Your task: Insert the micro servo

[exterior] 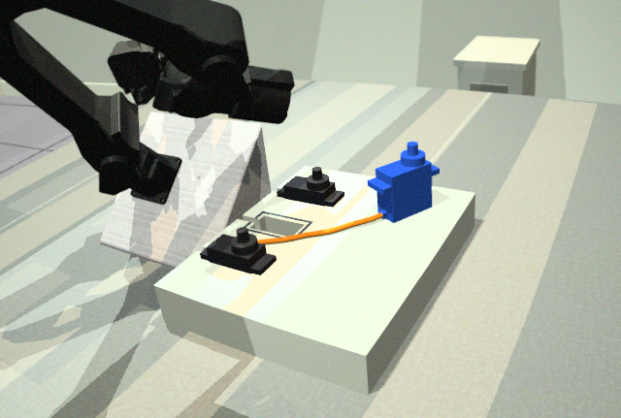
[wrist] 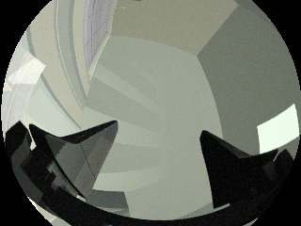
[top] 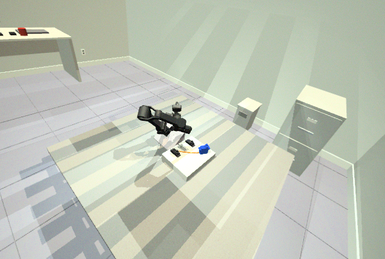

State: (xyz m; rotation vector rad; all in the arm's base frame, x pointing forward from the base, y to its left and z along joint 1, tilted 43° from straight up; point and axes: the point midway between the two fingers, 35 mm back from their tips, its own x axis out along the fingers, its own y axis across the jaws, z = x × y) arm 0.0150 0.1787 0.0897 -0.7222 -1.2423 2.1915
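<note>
Now: the white deck 31 cm ahead of my gripper tip, 9 cm to the right of it and 25 cm below it.
</note>
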